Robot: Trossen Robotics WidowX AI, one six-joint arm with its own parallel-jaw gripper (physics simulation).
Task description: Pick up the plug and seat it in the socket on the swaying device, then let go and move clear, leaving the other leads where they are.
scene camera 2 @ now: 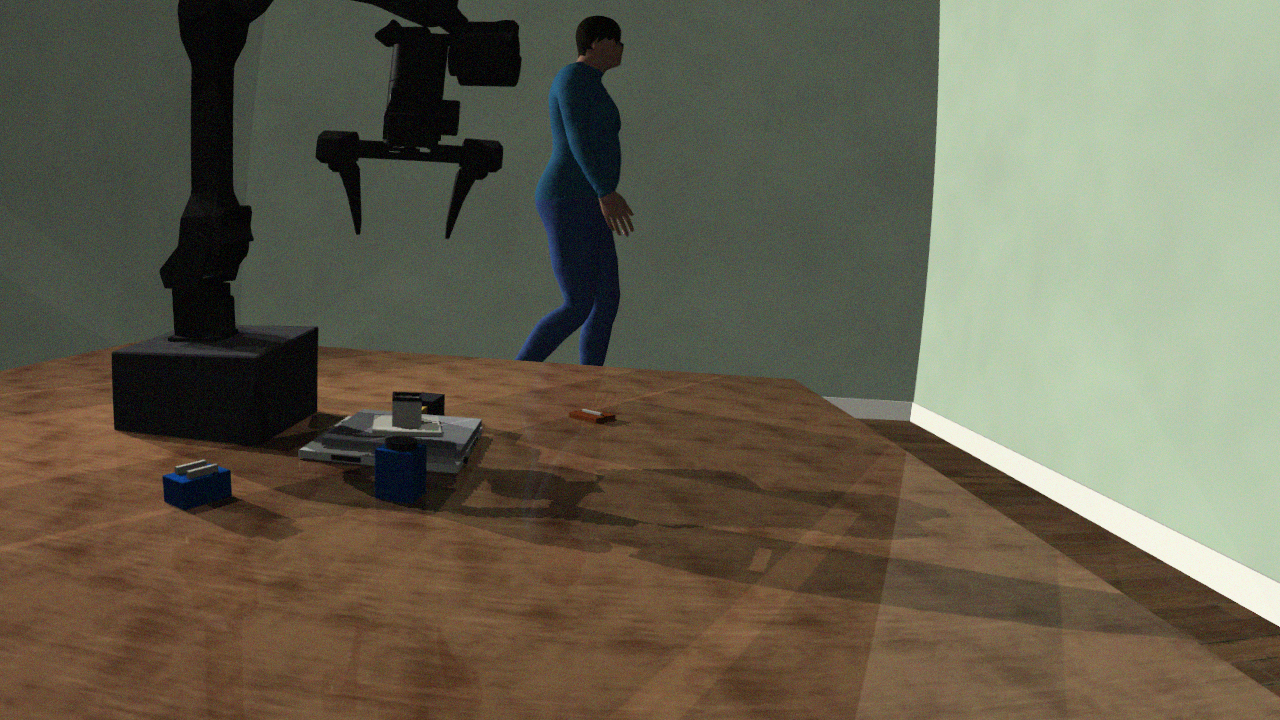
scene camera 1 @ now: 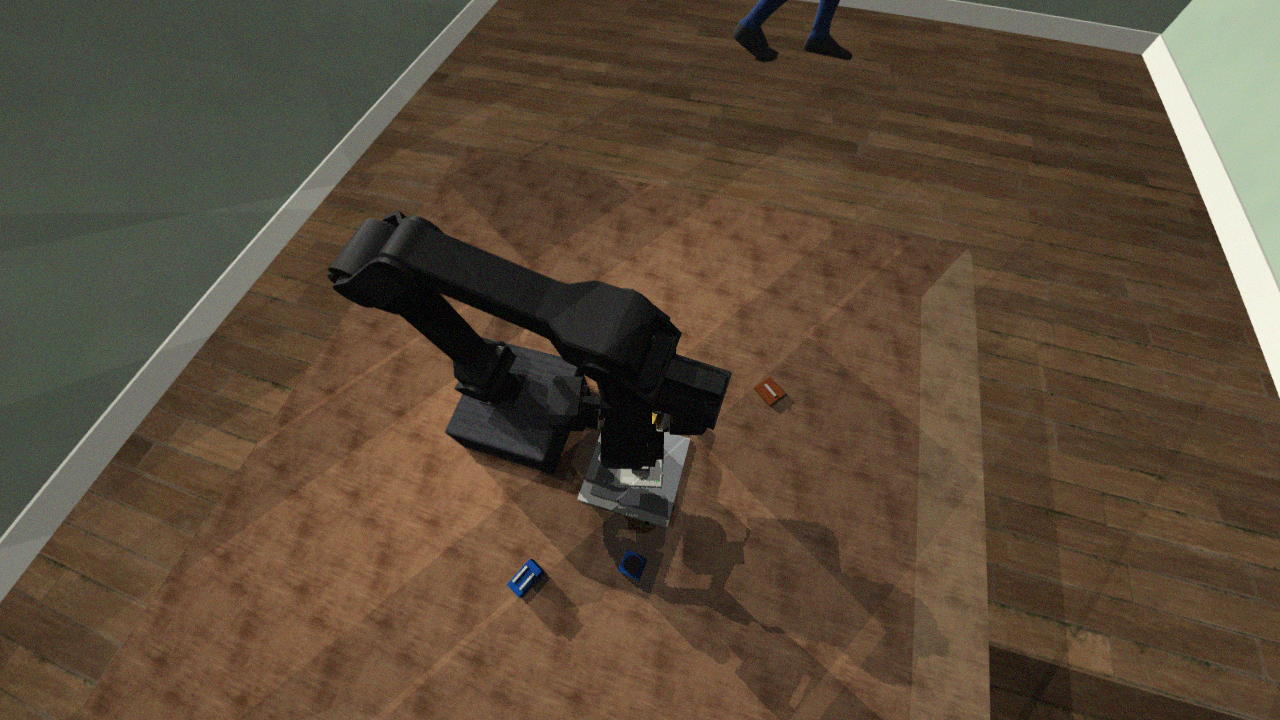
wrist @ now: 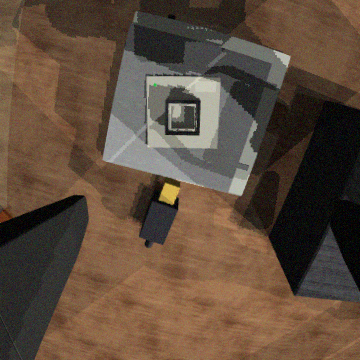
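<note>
The plug (wrist: 159, 221) (scene camera 1: 655, 418) has a black body and a yellow tip. It lies on the table against the near edge of the grey device (wrist: 125, 95) (scene camera 1: 676, 461) in the wrist view; in scene camera 2 its black body (scene camera 2: 435, 402) shows partly behind the socket. The device carries a pale plate (wrist: 208, 135) with an upright, square, dark-rimmed socket (wrist: 168, 118) (scene camera 2: 407, 411) on it. My gripper (scene camera 2: 402, 236) (wrist: 212, 210) is wide open and empty, high above the device and plug. Its fingertips are hidden in scene camera 1.
A blue block with two pale strips (scene camera 1: 525, 578) (scene camera 2: 197, 490) and a blue block with a dark round top (scene camera 1: 632, 565) (scene camera 2: 400, 472) stand on the device's front side. An orange-red piece (scene camera 1: 769, 391) (scene camera 2: 591, 416) lies beyond it. The arm's black base (scene camera 2: 214, 385) stands beside the device. A person (scene camera 2: 586, 179) is behind the table.
</note>
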